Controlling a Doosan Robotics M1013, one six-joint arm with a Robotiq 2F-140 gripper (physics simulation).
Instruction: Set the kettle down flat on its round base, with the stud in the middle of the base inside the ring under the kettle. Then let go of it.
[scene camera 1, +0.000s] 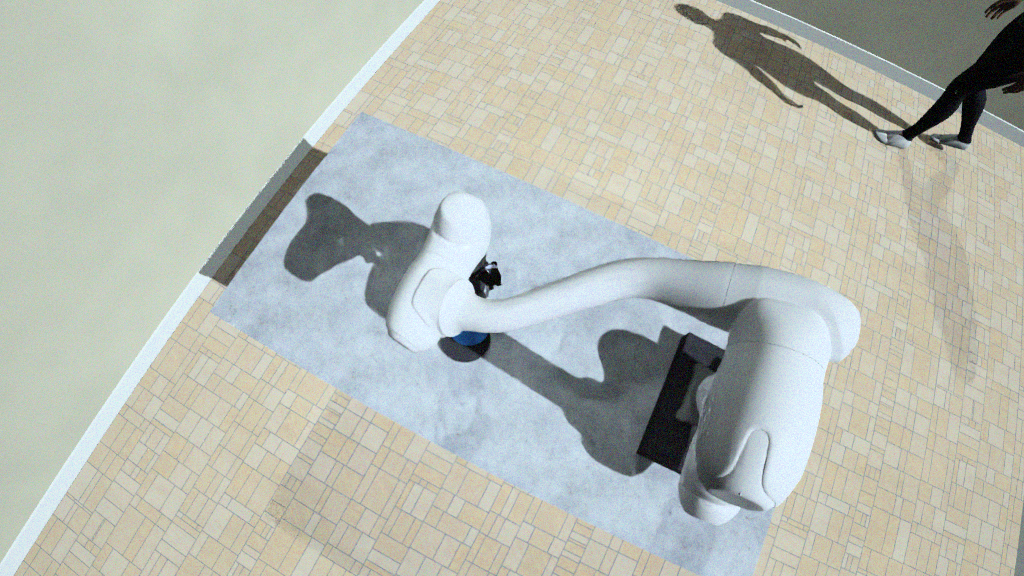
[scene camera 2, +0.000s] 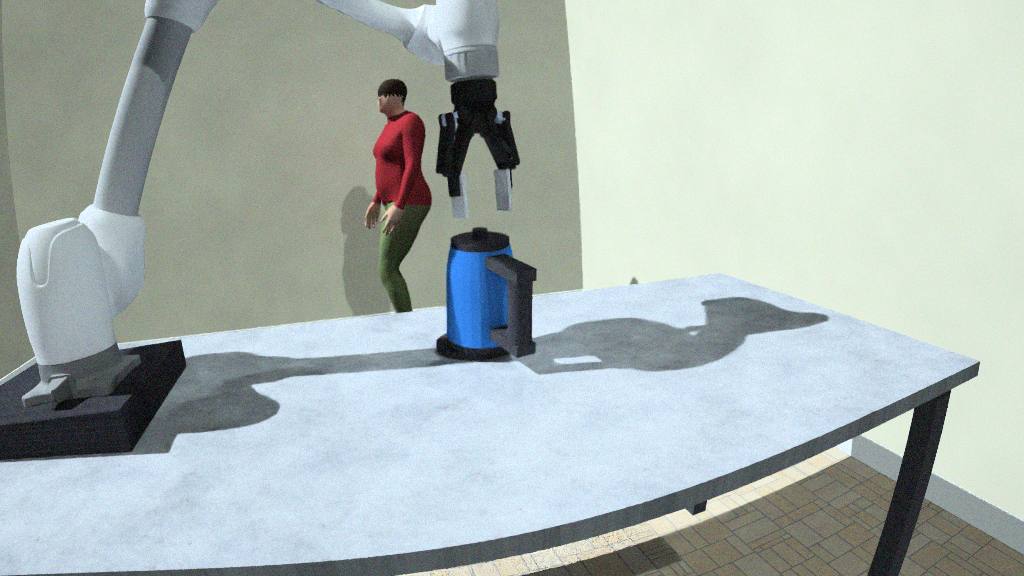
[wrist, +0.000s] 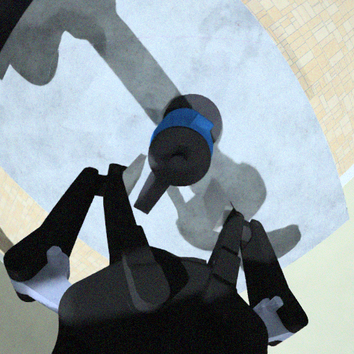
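Observation:
The blue kettle (scene camera 1: 470, 336) (scene camera 2: 469, 300) (wrist: 181, 119), with black lid and handle, stands upright over its round black base (scene camera 1: 464, 353) (scene camera 2: 448, 350) (wrist: 210, 111) in scene camera 2. The base's rim shows around the kettle's foot at the left and front there, and past the blue body at the upper right in the wrist view. The stud and the ring are hidden under the kettle, so their fit cannot be seen. My gripper (scene camera 1: 486, 277) (scene camera 2: 481, 204) (wrist: 175, 176) is open and empty. Its fingertips are apart, a little above the lid and its knob, touching neither.
The kettle and base stand on the grey table (scene camera 1: 401, 394) (scene camera 2: 458, 444) (wrist: 260, 115). The arm's dark mount (scene camera 1: 662, 422) (scene camera 2: 153, 386) is at one end. The kettle's handle (scene camera 2: 521, 308) (wrist: 152, 192) sticks out sideways. A person (scene camera 2: 401, 164) stands beyond the table.

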